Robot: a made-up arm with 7 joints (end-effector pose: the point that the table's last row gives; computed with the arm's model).
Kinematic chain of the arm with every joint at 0, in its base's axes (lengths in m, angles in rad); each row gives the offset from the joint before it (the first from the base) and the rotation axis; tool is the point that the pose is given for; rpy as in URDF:
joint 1: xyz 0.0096 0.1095 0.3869 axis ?
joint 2: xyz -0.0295 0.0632 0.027 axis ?
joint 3: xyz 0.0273 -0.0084 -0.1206 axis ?
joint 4: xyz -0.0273 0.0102 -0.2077 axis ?
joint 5: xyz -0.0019 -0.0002 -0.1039 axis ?
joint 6: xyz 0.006 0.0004 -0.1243 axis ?
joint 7: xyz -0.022 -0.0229 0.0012 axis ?
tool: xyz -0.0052 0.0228 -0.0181 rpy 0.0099 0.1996 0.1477
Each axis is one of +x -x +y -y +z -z.
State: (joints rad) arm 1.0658 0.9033 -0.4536 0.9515 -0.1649 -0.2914 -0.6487
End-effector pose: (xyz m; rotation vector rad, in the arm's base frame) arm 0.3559 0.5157 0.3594 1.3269 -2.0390 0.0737
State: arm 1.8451 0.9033 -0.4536 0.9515 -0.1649 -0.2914 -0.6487
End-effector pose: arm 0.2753 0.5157 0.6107 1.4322 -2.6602 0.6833
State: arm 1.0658 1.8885 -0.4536 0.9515 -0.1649 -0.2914 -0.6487
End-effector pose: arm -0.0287 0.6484 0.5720 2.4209 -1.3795 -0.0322
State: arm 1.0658 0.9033 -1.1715 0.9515 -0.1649 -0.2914 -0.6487
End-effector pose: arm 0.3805 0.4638 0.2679 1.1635 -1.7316 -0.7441
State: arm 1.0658 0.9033 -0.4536 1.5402 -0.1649 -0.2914 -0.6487
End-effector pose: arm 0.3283 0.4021 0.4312 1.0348 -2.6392 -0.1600
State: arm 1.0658 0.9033 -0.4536 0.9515 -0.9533 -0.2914 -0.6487
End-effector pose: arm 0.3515 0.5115 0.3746 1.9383 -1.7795 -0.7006
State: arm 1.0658 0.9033 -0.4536 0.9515 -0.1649 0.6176 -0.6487
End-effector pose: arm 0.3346 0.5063 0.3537 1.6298 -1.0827 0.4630
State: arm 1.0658 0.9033 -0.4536 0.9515 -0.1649 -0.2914 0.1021
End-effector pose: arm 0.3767 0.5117 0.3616 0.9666 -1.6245 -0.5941
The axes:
joint 1: -y
joint 2: +x
joint 3: +z
joint 4: -y
joint 5: +z
joint 6: +y
joint 7: -x

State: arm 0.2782 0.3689 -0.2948 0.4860 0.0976 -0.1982 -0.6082
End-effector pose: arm 0.2021 0.3580 -0.0644 0.7514 -0.8450 0.2130
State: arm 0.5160 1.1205 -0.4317 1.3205 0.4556 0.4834 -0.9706
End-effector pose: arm 0.2477 0.4977 0.2815 1.3783 -1.1376 0.4446
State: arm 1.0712 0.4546 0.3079 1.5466 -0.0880 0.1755 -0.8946
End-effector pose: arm 0.3224 0.3870 0.4118 0.7820 -2.1854 1.4979
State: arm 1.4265 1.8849 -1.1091 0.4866 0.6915 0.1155 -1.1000
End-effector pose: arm -0.1206 0.6893 0.4287 2.2691 -0.6058 1.5200
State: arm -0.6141 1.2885 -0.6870 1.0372 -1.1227 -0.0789 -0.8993
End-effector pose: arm 0.0227 0.5778 0.1576 0.7837 -0.7258 -2.1537
